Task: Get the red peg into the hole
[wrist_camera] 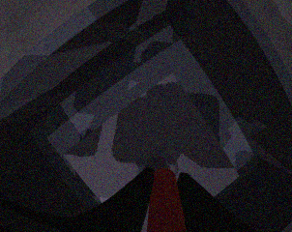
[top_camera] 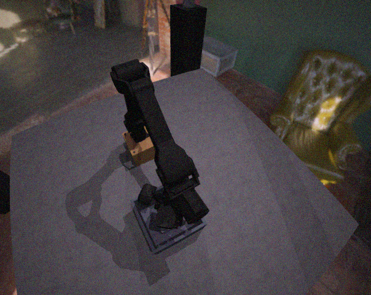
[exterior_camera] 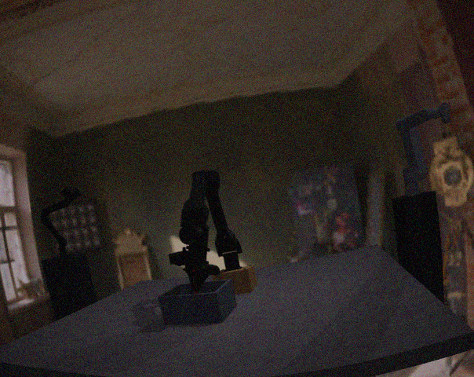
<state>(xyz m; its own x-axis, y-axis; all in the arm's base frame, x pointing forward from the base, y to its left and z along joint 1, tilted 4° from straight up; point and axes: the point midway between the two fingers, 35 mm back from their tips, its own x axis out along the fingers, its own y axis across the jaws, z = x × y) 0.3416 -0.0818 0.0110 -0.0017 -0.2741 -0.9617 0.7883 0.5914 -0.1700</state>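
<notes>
Right now my gripper tip is 30 mm below the red peg and 10 mm to the right of it. Round my gripper tip: box: 60 mm below; plate: 40 mm below.
</notes>
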